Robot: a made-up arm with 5 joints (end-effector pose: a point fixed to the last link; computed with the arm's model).
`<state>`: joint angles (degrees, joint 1 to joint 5).
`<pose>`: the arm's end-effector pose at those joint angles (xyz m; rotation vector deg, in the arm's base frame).
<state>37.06 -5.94 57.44 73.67 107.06</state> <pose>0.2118 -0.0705 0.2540 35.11 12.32 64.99</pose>
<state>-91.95 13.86 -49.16 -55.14 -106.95</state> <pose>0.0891 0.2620 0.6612 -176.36 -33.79 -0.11</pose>
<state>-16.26 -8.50 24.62 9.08 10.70</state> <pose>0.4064 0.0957 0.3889 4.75 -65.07 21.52</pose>
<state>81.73 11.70 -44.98 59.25 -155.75</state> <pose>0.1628 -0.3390 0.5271 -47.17 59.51 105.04</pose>
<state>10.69 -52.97 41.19 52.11 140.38</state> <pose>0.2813 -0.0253 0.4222 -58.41 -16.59 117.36</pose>
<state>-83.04 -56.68 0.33 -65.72 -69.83</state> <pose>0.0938 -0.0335 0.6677 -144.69 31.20 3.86</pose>
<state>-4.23 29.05 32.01 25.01 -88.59</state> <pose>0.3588 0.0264 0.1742 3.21 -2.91 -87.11</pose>
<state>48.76 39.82 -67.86 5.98 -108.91</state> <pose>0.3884 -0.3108 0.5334 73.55 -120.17 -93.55</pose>
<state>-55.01 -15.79 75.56 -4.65 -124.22</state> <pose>0.2030 0.1525 0.2390 37.21 0.66 -69.64</pose>
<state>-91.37 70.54 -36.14 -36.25 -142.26</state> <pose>0.0871 0.4557 0.2200 83.39 44.73 -41.37</pose>
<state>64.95 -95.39 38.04 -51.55 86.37</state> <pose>0.0821 0.0687 0.5773 155.25 43.74 4.35</pose>
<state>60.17 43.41 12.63 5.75 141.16</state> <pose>0.2779 -0.2849 0.1609 -30.09 4.91 76.51</pose>
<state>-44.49 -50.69 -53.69 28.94 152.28</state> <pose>0.0274 -0.0661 0.7102 140.28 107.64 -22.42</pose>
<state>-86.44 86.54 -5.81 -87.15 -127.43</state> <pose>0.1186 0.3306 0.0945 93.31 30.91 -32.75</pose>
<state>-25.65 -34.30 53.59 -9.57 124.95</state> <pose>0.3220 0.1124 0.3923 -76.55 -68.31 116.89</pose>
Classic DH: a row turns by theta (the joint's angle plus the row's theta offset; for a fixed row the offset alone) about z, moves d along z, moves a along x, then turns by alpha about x. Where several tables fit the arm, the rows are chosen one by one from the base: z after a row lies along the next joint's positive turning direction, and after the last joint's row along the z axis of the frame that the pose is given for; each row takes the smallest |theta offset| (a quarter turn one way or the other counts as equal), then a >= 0, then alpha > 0; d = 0 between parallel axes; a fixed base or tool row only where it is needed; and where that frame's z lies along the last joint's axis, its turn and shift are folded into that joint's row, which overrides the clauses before.
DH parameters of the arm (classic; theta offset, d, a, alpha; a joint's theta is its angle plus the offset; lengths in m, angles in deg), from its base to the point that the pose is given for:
base (fixed): 0 0 0.1057 180
joint 1: 0 -0.3015 0.0322 90
joint 2: -76.03 0 0.1727 0
joint 3: 73.82 0 0.1895 0
joint 4: -87.79 0.0077 0 90
joint 5: -2.79 -0.0916 0 0

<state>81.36 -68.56 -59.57 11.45 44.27</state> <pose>0.0724 0.2704 0.6279 135.62 73.88 -12.49</pose>
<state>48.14 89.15 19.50 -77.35 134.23</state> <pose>0.2616 -0.1625 0.0330 -63.77 -0.23 75.36</pose>
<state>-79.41 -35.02 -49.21 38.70 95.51</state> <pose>0.1066 0.0467 0.7172 -19.00 -162.81 66.85</pose>
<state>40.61 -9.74 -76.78 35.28 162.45</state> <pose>0.1916 -0.0635 0.7346 -151.32 27.05 46.60</pose>
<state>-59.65 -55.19 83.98 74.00 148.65</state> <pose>0.1332 0.0622 0.2573 -12.06 -12.89 -153.64</pose>
